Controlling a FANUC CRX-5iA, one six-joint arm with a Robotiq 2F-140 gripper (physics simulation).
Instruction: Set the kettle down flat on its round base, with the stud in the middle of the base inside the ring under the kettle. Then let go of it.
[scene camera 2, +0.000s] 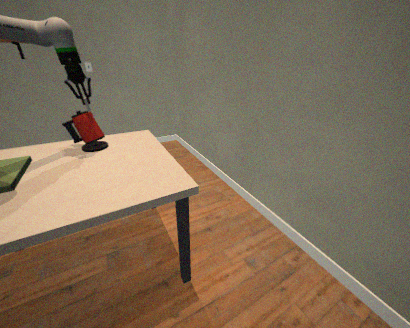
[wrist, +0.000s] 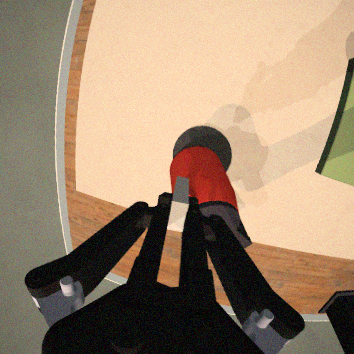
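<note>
The red kettle (scene camera 2: 89, 126) (wrist: 202, 174) is tilted, its top leaning left in the scene view and its lower end over the dark round base (scene camera 2: 95, 146) (wrist: 200, 136). The base lies flat on the table. The kettle's black handle (scene camera 2: 71, 131) points left and down in the scene view. The ring under the kettle and the stud are hidden. My gripper (scene camera 2: 87, 106) (wrist: 180, 187) is shut with nothing between its fingers. Its tips are beside the kettle's upper part and overlap its red side in the wrist view; I cannot tell whether they touch it.
The light wooden table (scene camera 2: 125, 182) (wrist: 150, 75) has its far edge and right corner near the kettle. A green object (scene camera 2: 12, 172) (wrist: 342, 145) with a dark side lies on the table, left in the scene view and right in the wrist view. A grey wall stands behind.
</note>
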